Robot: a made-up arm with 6 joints.
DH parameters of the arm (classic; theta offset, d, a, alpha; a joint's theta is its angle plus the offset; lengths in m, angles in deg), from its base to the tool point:
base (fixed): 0 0 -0.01 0
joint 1: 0 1.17 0.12 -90
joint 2: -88.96 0 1.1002 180
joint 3: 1.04 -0.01 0.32 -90
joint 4: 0 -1.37 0 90
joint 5: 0 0.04 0 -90
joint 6: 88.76 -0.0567 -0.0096 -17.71
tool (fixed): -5.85 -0.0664 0 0
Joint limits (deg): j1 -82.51..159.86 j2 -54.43..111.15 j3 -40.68..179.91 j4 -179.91..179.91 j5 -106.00..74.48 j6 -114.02..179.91
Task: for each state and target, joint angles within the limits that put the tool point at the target. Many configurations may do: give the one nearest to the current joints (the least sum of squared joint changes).
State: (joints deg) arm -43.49 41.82 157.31 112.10 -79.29 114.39
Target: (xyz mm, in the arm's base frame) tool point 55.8 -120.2 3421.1
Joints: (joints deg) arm -28.18 32.59 131.78 121.75 -68.24 112.25
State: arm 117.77 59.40 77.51 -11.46 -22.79 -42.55
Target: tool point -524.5 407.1 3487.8
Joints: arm 145.14 40.42 127.68 -12.80 -24.62 -42.59
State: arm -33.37 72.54 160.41 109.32 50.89 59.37
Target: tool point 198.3 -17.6 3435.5
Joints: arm -35.75 34.08 134.59 109.44 41.62 60.38
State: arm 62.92 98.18 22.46 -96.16 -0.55 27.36
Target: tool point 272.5 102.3 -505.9
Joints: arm 23.86 111.15 -23.16 -90.74 4.28 27.88
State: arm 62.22 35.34 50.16 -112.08 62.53 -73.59
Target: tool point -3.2 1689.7 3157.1
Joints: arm 91.68 27.81 63.51 -112.53 56.39 -74.76
